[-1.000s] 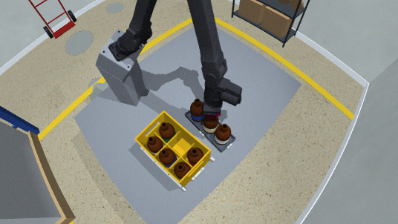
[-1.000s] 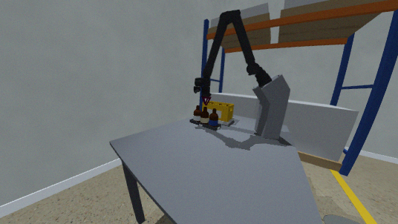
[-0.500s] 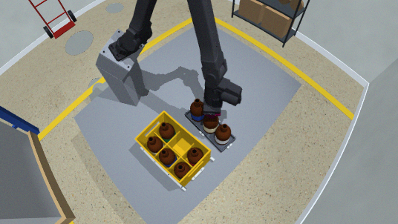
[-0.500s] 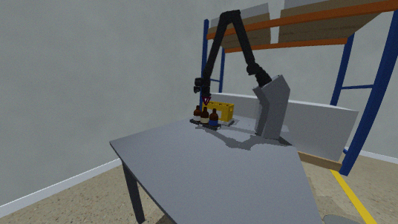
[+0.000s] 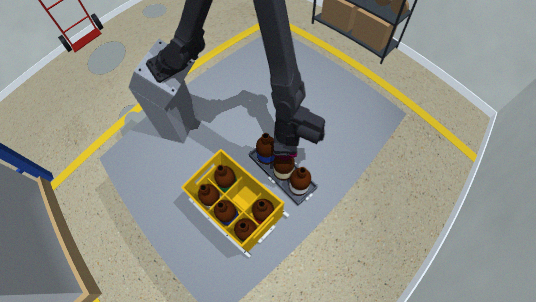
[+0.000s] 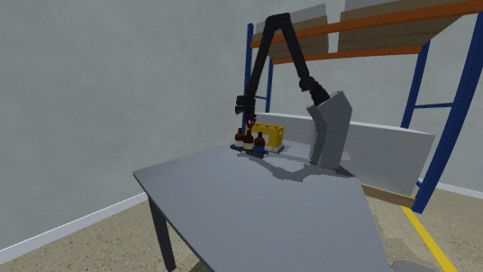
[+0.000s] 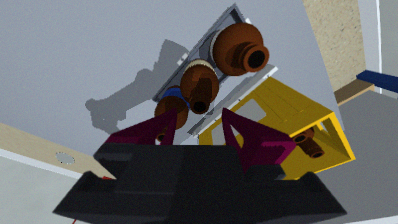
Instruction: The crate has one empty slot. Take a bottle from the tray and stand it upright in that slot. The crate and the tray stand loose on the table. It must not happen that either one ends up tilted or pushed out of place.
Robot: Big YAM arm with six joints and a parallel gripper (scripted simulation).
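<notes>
Now: the glass bottle 10 cm below my hand. Also, from my hand: yellow crate: 22 cm to the right, 10 cm below; then dark tray: 17 cm below.
</notes>
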